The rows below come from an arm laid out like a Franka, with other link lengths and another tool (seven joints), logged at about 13 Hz.
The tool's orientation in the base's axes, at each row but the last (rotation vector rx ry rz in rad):
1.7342, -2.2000, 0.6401
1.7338, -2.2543, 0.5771
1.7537, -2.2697, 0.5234
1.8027, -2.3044, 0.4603
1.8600, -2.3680, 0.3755
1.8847, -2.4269, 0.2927
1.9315, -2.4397, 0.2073
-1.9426, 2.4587, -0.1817
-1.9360, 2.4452, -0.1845
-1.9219, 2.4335, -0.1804
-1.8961, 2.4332, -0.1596
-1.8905, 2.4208, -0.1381
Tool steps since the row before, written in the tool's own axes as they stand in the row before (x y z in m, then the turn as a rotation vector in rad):
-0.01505, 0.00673, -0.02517, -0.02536, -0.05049, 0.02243
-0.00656, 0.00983, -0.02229, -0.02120, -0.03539, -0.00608
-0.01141, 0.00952, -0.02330, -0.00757, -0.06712, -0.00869
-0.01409, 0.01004, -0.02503, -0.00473, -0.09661, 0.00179
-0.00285, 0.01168, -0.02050, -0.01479, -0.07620, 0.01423
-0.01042, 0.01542, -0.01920, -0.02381, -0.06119, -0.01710
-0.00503, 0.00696, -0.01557, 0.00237, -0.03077, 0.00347
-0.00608, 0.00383, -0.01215, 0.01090, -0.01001, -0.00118
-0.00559, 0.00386, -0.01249, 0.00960, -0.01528, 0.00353
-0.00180, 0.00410, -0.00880, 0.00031, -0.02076, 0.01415
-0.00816, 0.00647, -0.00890, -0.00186, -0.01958, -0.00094
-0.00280, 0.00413, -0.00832, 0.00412, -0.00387, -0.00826
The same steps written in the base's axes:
-0.00430, 0.02649, 0.01361, 0.05649, 0.00097, -0.02244
-0.00881, 0.01779, 0.01557, 0.03942, 0.01339, 0.00231
-0.00712, 0.02177, 0.01546, 0.06639, -0.00464, 0.01446
-0.00742, 0.02376, 0.01751, 0.09472, -0.01729, 0.00944
-0.01199, 0.01054, 0.01760, 0.07829, -0.00654, -0.00750
-0.01363, 0.01710, 0.01539, 0.06382, 0.01134, 0.02005
-0.00659, 0.00827, 0.01430, 0.02953, -0.00960, -0.00044
-0.00319, 0.00785, 0.01129, 0.00707, -0.01274, 0.00285
-0.00353, 0.00732, 0.01167, 0.01288, -0.01305, -0.00136
-0.00442, 0.00329, 0.00819, 0.02141, -0.00601, -0.01169
-0.00517, 0.00991, 0.00793, 0.01923, -0.00288, 0.00312
-0.00420, 0.00396, 0.00780, 0.00184, -0.00468, 0.00865

